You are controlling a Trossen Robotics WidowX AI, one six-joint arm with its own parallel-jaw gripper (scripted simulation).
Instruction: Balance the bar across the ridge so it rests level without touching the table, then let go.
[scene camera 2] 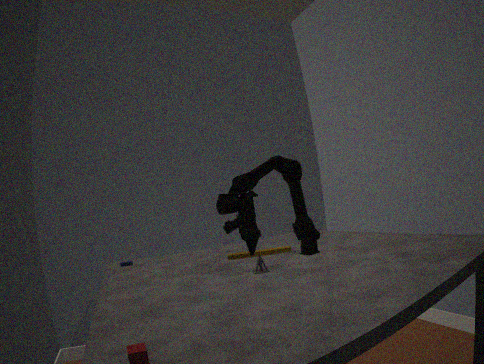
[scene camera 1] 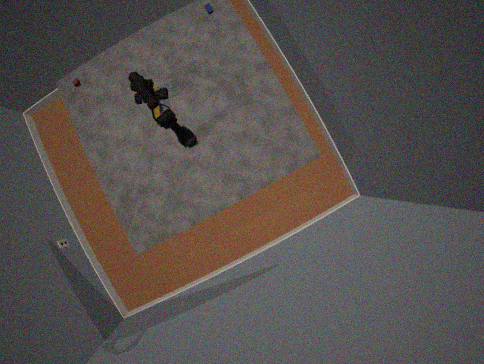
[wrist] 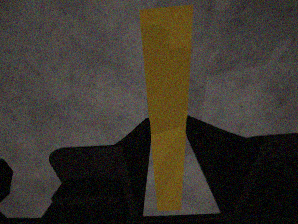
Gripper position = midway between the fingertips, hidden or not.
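Scene camera 2 gives me a sight of my gripper [scene camera 2: 251,254]. In the wrist view I find the gripper [wrist: 166,121] again, together with a yellow bar [wrist: 166,39].
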